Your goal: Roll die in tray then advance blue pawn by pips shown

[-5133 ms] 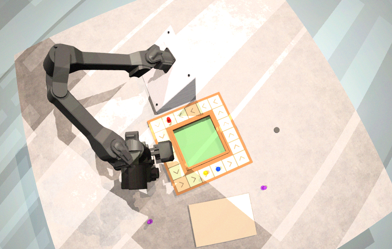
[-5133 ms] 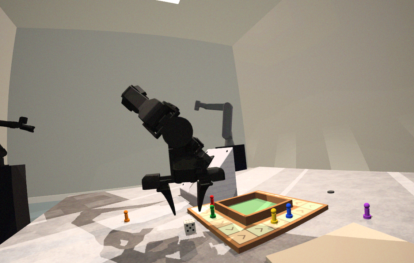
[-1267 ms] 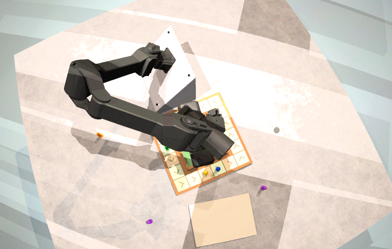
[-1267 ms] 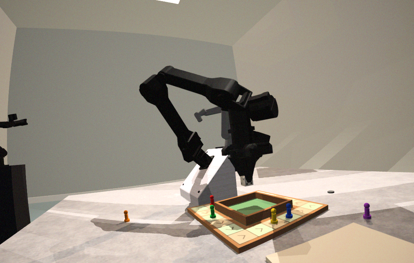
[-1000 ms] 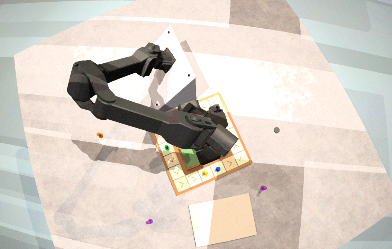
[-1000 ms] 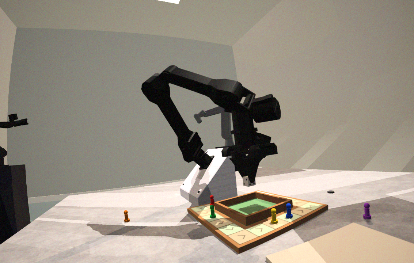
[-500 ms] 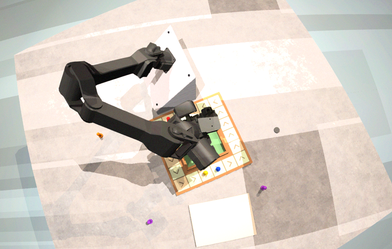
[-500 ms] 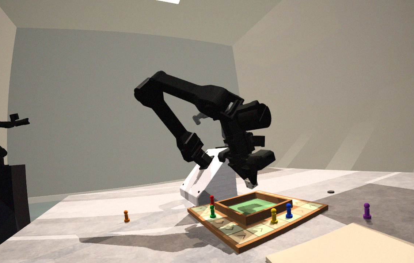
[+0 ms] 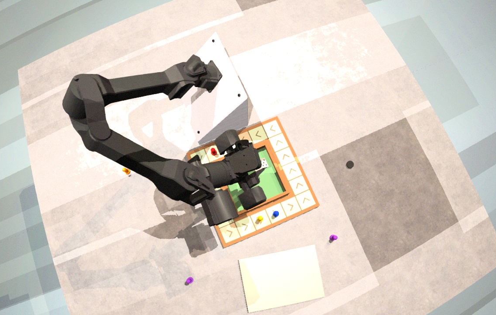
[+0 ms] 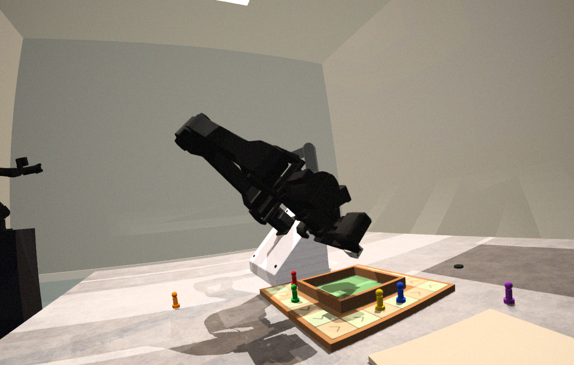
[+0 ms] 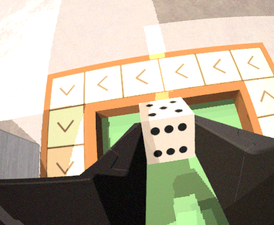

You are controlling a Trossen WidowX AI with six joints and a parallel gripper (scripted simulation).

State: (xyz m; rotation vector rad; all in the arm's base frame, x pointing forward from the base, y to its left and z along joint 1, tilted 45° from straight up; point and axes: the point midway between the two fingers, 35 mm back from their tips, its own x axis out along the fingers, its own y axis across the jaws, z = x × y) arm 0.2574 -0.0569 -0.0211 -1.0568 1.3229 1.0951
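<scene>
Now: the white die right at my gripper tip. Round my gripper tip: blue pawn (12 cm ahead, 6 cm below, 2 cm to the right); red pawn (11 cm behind, 9 cm to the right, 6 cm below); yellow pawn (11 cm ahead, 7 cm to the right, 6 cm below).
</scene>
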